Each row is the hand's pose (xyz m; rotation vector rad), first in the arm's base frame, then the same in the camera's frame.
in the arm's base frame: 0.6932 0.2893 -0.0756 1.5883 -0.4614 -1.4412
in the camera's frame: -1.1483 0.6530 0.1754 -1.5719 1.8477 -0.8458
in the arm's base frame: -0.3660 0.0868 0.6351 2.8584 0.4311 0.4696
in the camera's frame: -0.4469 1.0888 -0.8177 0.2567 -1.1370 2.4255
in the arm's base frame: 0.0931 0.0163 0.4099 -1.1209 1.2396 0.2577
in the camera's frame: -0.8050 0.8360 -0.5451 -0.0310 -0.7283 -1.5229
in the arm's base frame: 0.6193 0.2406 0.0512 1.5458 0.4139 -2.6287
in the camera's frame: -1.1316 0.7082 0.0319 -2.6315 0.5476 -0.7978
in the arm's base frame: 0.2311 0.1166 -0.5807 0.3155 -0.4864 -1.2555
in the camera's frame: -0.5744 0.2462 0.2356 -1.2678 2.1855 0.6778
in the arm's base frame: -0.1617 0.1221 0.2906 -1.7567 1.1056 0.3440
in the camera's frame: -0.5112 0.8661 -0.4892 -0.2701 -0.2488 -1.9312
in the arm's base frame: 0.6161 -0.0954 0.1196 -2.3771 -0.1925 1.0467
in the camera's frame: -1.2063 0.5024 -0.2320 -1.6239 0.1800 -2.4144
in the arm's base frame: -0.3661 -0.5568 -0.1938 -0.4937 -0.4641 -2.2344
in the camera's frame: -0.2641 0.0652 -0.6759 -1.7581 0.8481 1.2247
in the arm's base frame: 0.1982 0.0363 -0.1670 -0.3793 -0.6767 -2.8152
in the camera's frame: -0.6997 0.4610 -0.1062 -1.8316 0.2669 0.8113
